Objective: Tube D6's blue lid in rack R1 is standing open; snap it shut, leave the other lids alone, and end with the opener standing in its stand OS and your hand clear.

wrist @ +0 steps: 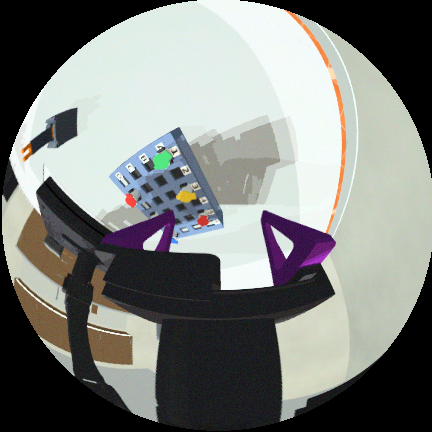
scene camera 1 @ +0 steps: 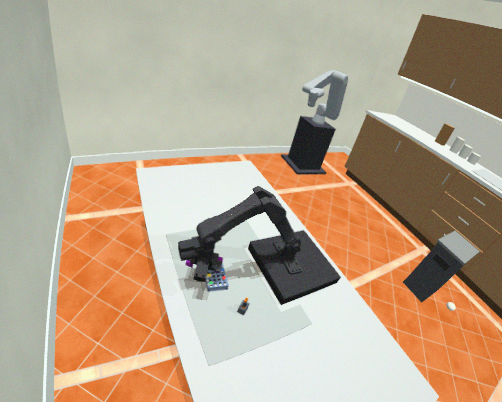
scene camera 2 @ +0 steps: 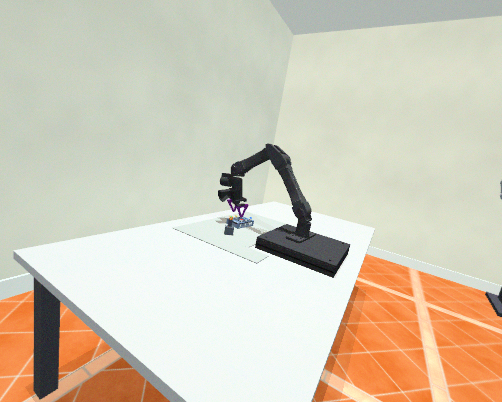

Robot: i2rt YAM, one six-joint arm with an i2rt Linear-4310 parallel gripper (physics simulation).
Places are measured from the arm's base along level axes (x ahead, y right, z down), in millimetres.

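Pixels of known places: gripper, fingertip midpoint: (wrist: 217, 214) (scene camera 2: 237, 214); arm's base, origin of the base link: (wrist: 88, 254) (scene camera 1: 286, 256) (scene camera 2: 301, 236).
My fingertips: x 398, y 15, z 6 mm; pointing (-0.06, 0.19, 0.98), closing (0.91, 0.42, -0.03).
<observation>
Ahead of a thing's pixels: the offset from my fingertips to its top centre. "spot": to the spot under its first point.
The blue rack R1 @[dx -47, dy -24, dz -3 mm] (scene camera 1: 217, 287) (scene camera 2: 246, 225) (wrist: 193, 162) stands on the mat. In the wrist view a small piece of a blue lid @[dx -79, dy +18, dz -2 mm] (wrist: 174, 241) shows at the rack's lower end, beside my left finger; the finger hides much of that corner, and I cannot tell how far the lid is open. The dark opener (wrist: 40, 141) with its orange forked tip stands upright in stand OS @[dx -114, dy -202, dz +2 mm] (scene camera 1: 243, 308) (scene camera 2: 229, 231) (wrist: 66, 127), apart from the rack. My gripper (scene camera 1: 204, 261) (scene camera 2: 238, 212) (wrist: 217, 214) is open and empty, its purple fingers above the rack's lower end.
Other lids on the rack are a green one @[spot: dx -12, dy -73, dz +0 mm] (wrist: 162, 160) at A1, a yellow one @[spot: dx -15, dy -35, dz +0 mm] (wrist: 186, 196), a red one @[spot: dx -19, dy +2, dz +0 mm] (wrist: 202, 220) near the lower right edge and a red one (wrist: 131, 200) on the left side. The arm's black base (scene camera 1: 305, 270) (scene camera 2: 302, 248) stands beside the mat.
</observation>
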